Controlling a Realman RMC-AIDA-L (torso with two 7-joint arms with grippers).
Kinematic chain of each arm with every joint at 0, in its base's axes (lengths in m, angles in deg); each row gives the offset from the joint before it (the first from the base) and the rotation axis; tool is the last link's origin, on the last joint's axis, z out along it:
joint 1: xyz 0 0 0.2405 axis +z
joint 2: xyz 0 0 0 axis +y
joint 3: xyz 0 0 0.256 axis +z
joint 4: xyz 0 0 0 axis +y
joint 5: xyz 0 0 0.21 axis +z
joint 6: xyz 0 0 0 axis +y
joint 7: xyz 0 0 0.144 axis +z
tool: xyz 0 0 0
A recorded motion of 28 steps. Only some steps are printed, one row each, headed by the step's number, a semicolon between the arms.
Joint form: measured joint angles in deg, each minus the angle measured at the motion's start. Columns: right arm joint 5, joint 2, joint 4, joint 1, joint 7, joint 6, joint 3; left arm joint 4, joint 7, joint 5, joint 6, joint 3, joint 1, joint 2.
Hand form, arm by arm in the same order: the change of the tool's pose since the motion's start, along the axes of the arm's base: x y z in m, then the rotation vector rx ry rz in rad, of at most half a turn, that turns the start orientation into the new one. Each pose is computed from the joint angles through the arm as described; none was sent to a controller.
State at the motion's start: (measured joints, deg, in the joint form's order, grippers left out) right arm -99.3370 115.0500 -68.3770 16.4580 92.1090 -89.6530 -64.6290; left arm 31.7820 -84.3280 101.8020 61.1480 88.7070 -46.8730 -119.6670
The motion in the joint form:
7: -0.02 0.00 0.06 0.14 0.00 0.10 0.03; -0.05 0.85 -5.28 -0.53 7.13 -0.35 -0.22
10: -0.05 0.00 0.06 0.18 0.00 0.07 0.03; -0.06 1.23 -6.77 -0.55 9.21 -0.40 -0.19
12: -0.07 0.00 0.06 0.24 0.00 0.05 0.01; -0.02 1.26 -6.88 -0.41 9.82 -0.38 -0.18
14: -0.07 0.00 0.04 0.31 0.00 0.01 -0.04; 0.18 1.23 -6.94 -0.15 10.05 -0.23 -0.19
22: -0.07 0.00 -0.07 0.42 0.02 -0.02 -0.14; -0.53 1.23 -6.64 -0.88 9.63 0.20 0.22
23: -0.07 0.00 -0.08 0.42 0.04 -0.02 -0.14; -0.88 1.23 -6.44 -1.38 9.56 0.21 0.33
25: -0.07 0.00 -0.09 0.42 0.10 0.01 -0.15; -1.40 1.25 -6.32 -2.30 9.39 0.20 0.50
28: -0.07 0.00 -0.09 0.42 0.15 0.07 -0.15; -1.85 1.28 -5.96 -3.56 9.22 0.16 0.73
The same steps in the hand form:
7: -0.0004 0.0008 0.0000 0.0014 -0.0001 0.0006; 0.0076 -0.0135 -0.0139 -0.0562 -0.0028 -0.0405
10: -0.0006 0.0008 0.0000 0.0008 -0.0006 0.0014; 0.0086 -0.0177 -0.0172 -0.0738 -0.0017 -0.0534
12: -0.0009 0.0010 -0.0001 0.0001 -0.0009 0.0027; 0.0083 -0.0195 -0.0182 -0.0821 0.0028 -0.0585
14: -0.0014 0.0011 -0.0003 -0.0011 -0.0012 0.0048; 0.0083 -0.0209 -0.0186 -0.0882 0.0019 -0.0603
22: -0.0025 0.0014 -0.0004 -0.0023 -0.0020 0.0089; 0.0001 -0.0183 -0.0157 -0.0698 0.0140 -0.0395
23: -0.0025 0.0014 -0.0004 -0.0023 -0.0020 0.0088; -0.0027 -0.0169 -0.0151 -0.0611 0.0218 -0.0343
25: -0.0026 0.0015 -0.0004 -0.0022 -0.0018 0.0078; -0.0063 -0.0140 -0.0140 -0.0439 0.0307 -0.0251
28: -0.0025 0.0016 -0.0004 -0.0016 -0.0017 0.0067; -0.0104 -0.0101 -0.0123 -0.0205 0.0447 -0.0193

